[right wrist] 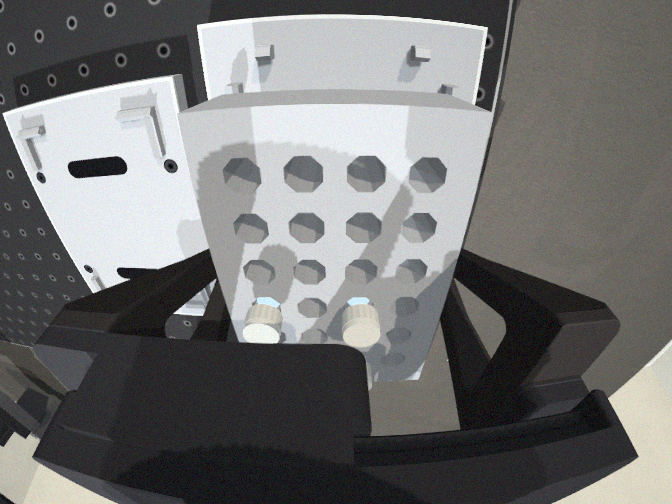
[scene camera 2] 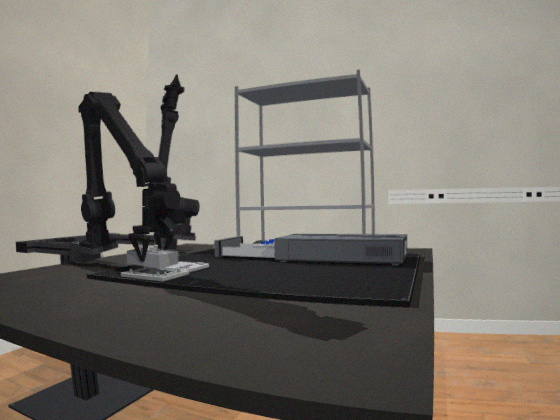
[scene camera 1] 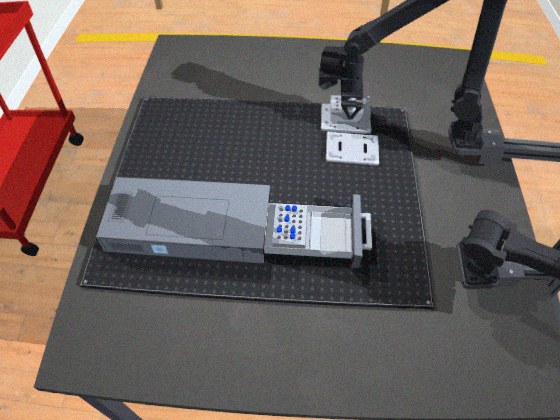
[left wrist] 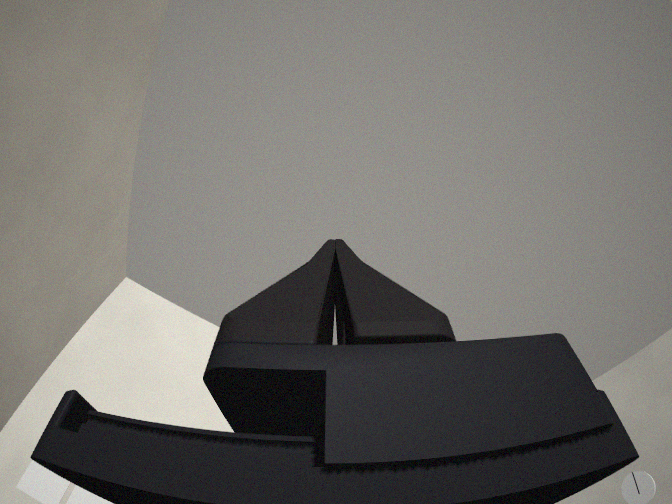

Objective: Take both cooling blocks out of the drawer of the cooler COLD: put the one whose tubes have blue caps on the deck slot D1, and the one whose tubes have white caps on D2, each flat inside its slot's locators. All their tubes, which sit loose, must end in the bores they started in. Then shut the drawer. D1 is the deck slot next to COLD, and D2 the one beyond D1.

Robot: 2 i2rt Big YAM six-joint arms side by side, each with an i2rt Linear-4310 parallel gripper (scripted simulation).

Labels:
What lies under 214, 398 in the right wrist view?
My right gripper.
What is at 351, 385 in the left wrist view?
My left gripper.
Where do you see a cooler COLD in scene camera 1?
214, 221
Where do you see a slot D2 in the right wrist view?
At 371, 54

